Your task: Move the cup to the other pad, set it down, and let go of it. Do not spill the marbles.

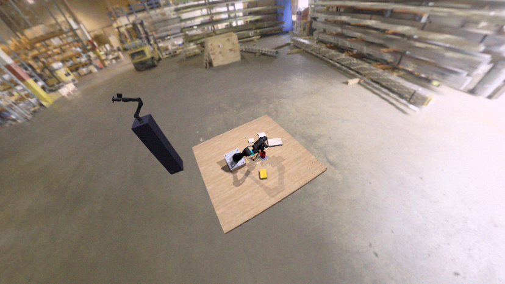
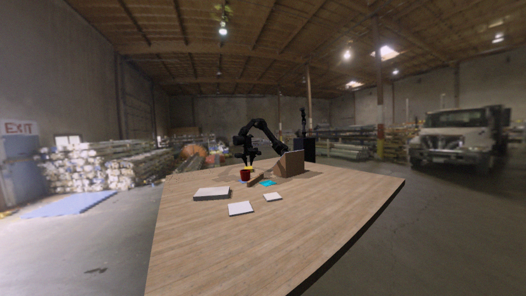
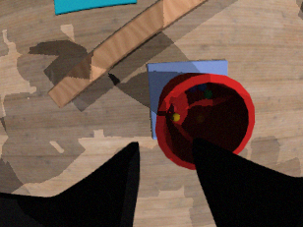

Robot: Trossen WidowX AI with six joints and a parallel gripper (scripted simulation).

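Now: gripper tip 60 mm above the red cup and 30 mm short of it. From my gripper tip the other things lie so: wooden bar: 90 mm below, 70 mm to the left, 20 mm behind; blue pad: 110 mm below, 30 mm ahead; yellowish marble: 80 mm below, 20 mm ahead, 10 mm to the right.
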